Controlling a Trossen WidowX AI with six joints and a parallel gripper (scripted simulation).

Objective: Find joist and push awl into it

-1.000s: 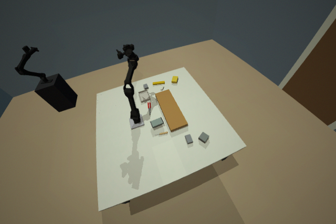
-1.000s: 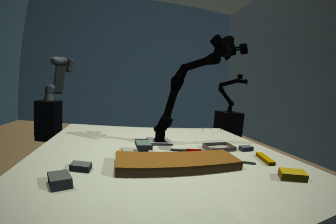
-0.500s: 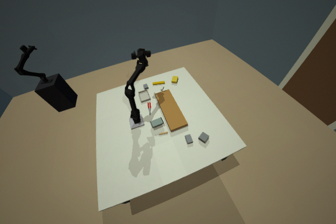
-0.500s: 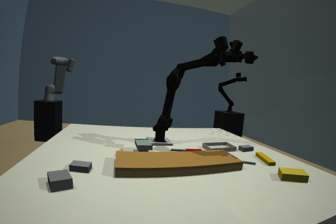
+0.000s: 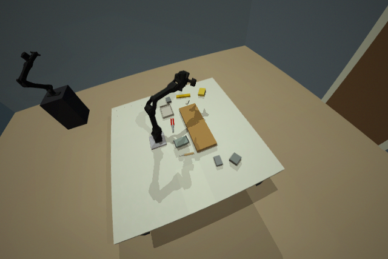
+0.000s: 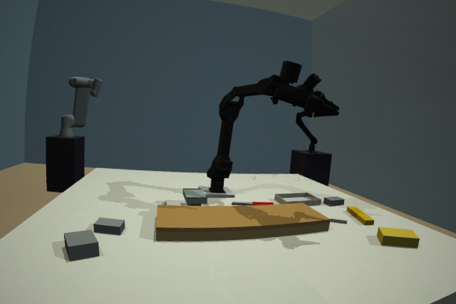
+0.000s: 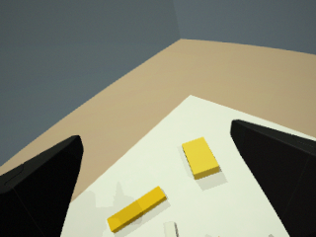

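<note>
The stud finder lies 25 cm behind my gripper tip, 41 cm to the right of it and 36 cm below it. The rest, counted from my gripper tip: yellow block (18 cm ahead, 15 cm to the left, 36 cm below); grey tray (27 cm behind, 3 cm to the left, 36 cm below); yellow bar (4 cm behind, 18 cm to the left, 37 cm below).
</note>
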